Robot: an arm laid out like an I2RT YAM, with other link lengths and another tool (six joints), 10 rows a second.
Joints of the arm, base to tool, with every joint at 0 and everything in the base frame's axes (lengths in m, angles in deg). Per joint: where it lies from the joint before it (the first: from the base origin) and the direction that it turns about. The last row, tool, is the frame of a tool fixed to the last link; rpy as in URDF.
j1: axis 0 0 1 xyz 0 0 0.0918
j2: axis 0 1 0 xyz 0.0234 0.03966 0.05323
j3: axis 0 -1 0 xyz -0.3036 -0.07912 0
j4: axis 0 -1 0 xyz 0.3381 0.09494 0.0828
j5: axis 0 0 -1 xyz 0.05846 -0.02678 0.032
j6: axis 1 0 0 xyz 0.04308 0 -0.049
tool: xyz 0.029 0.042 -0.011 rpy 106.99 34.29 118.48
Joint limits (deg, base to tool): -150..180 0..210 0..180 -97..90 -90..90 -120..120
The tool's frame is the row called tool.
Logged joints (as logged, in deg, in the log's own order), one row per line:
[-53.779 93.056 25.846 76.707 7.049 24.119]
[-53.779 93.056 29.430 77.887 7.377 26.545]
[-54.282 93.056 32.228 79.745 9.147 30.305]
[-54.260 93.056 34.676 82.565 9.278 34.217]
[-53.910 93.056 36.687 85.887 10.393 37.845]
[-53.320 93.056 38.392 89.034 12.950 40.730]
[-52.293 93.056 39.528 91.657 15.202 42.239]
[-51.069 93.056 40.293 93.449 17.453 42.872]
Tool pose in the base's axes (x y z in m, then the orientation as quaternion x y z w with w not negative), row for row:
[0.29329 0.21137 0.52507 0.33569 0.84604 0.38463 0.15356]
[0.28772 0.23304 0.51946 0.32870 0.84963 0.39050 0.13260]
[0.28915 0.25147 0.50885 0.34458 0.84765 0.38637 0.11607]
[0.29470 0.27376 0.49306 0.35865 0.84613 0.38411 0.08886]
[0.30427 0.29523 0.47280 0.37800 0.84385 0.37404 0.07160]
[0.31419 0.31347 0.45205 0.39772 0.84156 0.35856 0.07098]
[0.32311 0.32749 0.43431 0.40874 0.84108 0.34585 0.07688]
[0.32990 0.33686 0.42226 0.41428 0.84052 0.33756 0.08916]
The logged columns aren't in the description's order. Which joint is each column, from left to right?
Columns, left to right: j4, j3, j1, j2, j5, j6.
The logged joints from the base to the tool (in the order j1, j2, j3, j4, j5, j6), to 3 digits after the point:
[25.846 76.707 93.056 -53.779 7.049 24.119]
[29.430 77.887 93.056 -53.779 7.377 26.545]
[32.228 79.745 93.056 -54.282 9.147 30.305]
[34.676 82.565 93.056 -54.260 9.278 34.217]
[36.687 85.887 93.056 -53.910 10.393 37.845]
[38.392 89.034 93.056 -53.320 12.950 40.730]
[39.528 91.657 93.056 -52.293 15.202 42.239]
[40.293 93.449 93.056 -51.069 17.453 42.872]

